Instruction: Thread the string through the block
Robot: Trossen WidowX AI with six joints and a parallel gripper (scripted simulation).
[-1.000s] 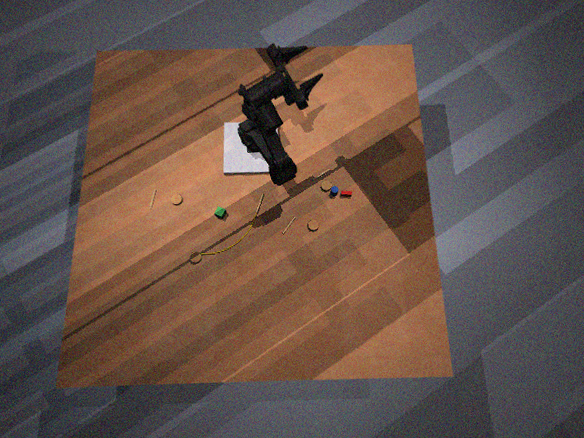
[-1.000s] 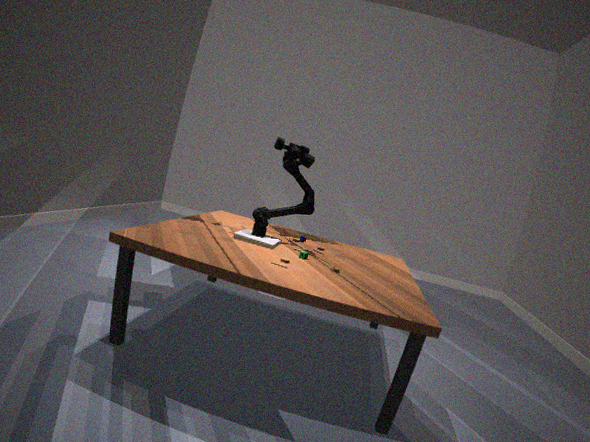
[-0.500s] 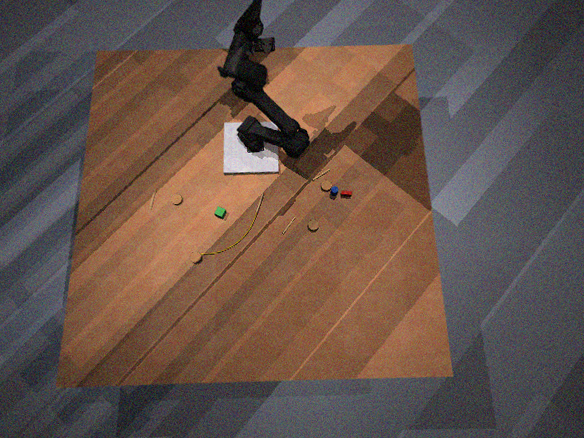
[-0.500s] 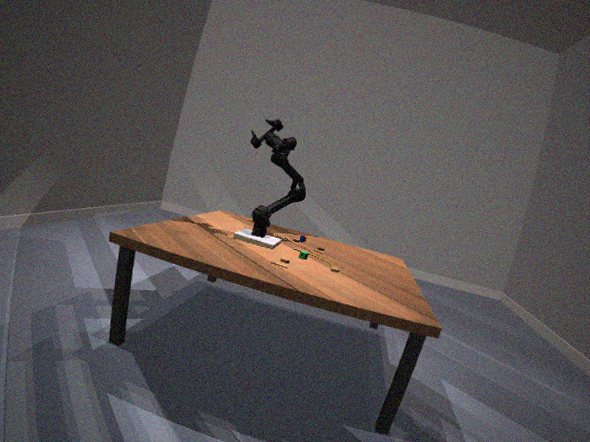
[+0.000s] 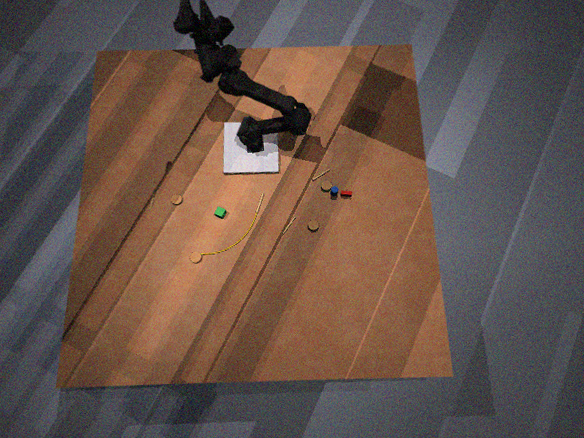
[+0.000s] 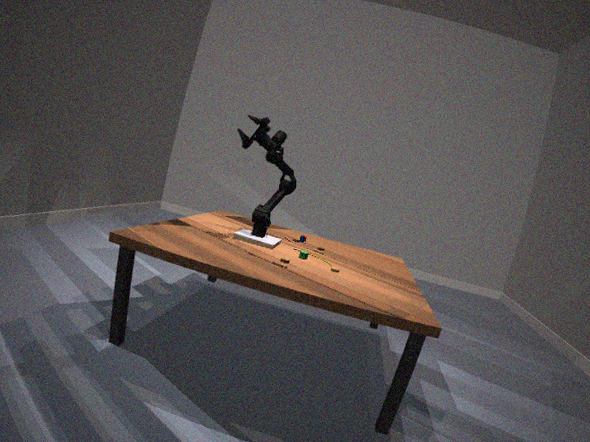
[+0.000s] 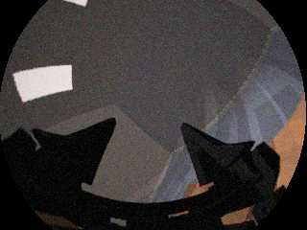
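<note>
My gripper tip is 440 mm short of the green block, 50 mm to the left of it and 550 mm above it. Round my gripper tip: red piece: 430 mm ahead, 420 mm to the left, 560 mm below; then blue piece: 410 mm ahead, 380 mm to the left, 550 mm below; then thin wooden stick: 430 mm ahead, 90 mm to the left, 560 mm below.
</note>
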